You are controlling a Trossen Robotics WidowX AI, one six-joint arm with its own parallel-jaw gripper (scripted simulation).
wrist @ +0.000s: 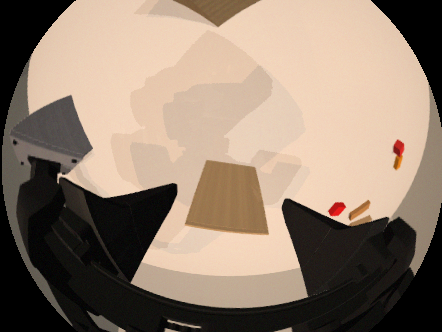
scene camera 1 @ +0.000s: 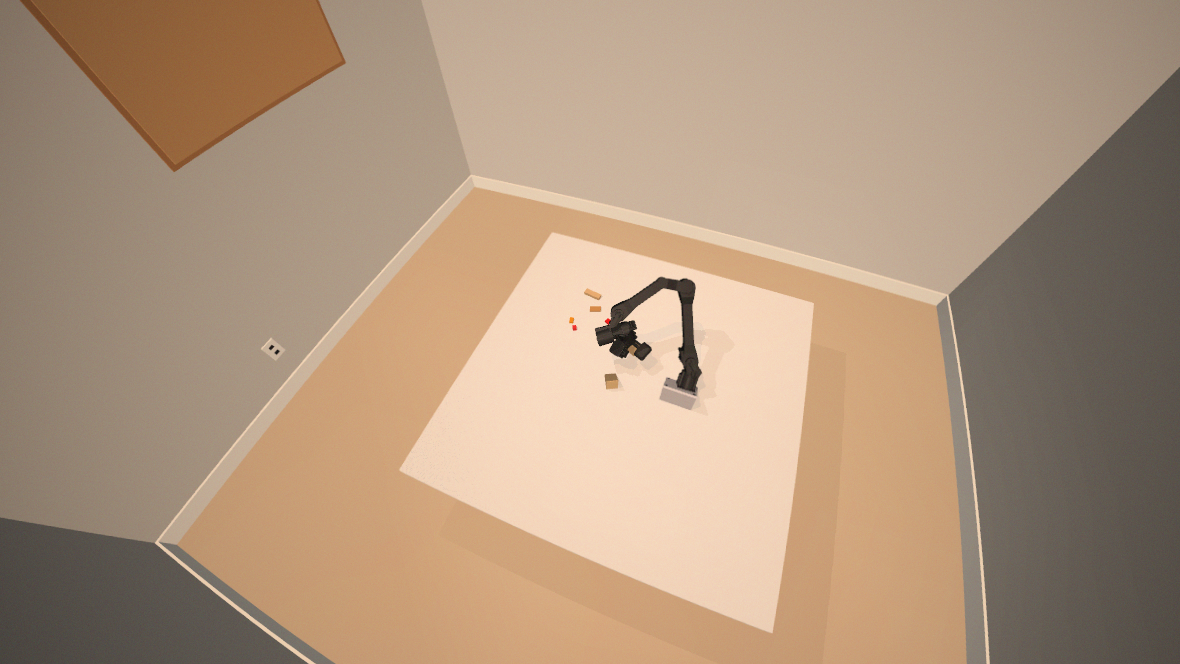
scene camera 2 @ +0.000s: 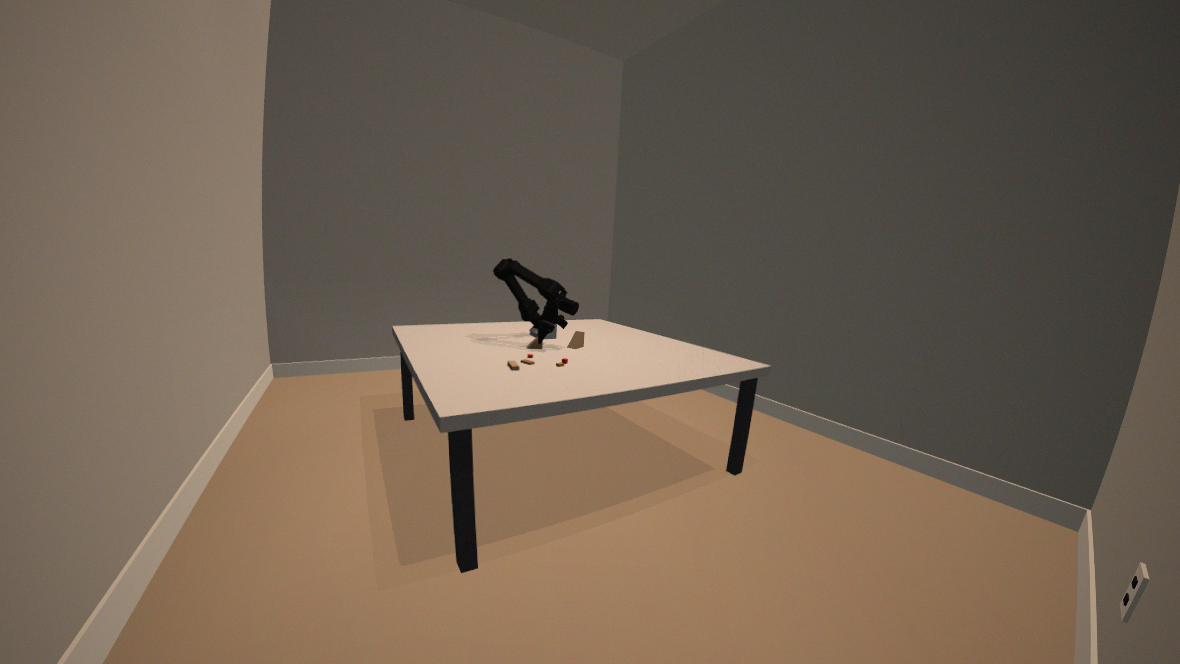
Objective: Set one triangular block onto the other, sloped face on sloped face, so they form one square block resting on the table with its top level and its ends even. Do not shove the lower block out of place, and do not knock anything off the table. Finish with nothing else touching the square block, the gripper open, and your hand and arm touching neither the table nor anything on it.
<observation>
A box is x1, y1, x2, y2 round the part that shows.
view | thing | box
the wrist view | my gripper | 16, 173, 416, 331
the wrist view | triangular block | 185, 159, 268, 234
</observation>
